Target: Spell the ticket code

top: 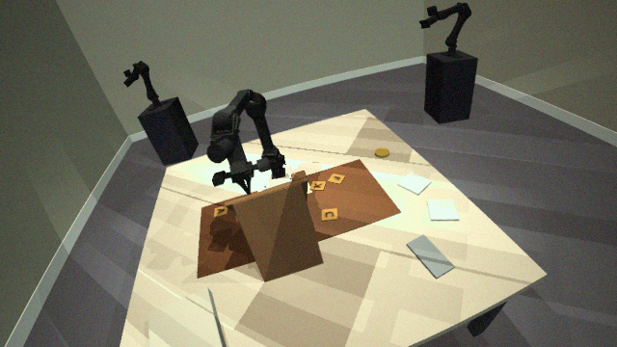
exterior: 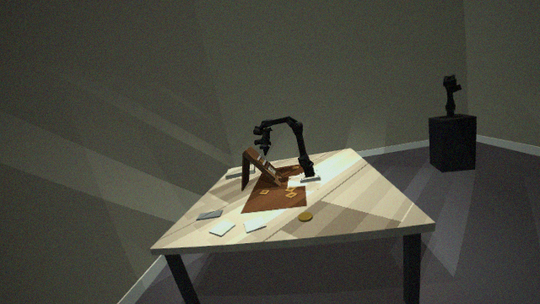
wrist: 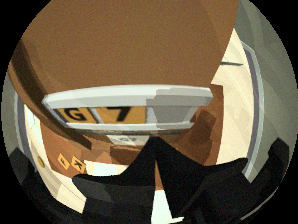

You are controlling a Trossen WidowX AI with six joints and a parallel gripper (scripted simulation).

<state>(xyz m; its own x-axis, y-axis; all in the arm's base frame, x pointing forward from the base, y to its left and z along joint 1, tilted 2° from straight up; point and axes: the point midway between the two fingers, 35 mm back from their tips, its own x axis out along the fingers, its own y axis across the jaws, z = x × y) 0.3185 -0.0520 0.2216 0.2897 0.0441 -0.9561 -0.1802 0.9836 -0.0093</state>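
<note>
Right now my gripper tip is 2 cm short of the orange tile marked 7, 4 cm to the right of it and 2 cm above it. Round my gripper tip: brown mat 14 cm behind, 9 cm to the left, 20 cm below; then white ticket 4 cm behind, 3 cm to the left, 11 cm below; then orange tile marked g 1 cm ahead, 10 cm to the left, 2 cm below.
</note>
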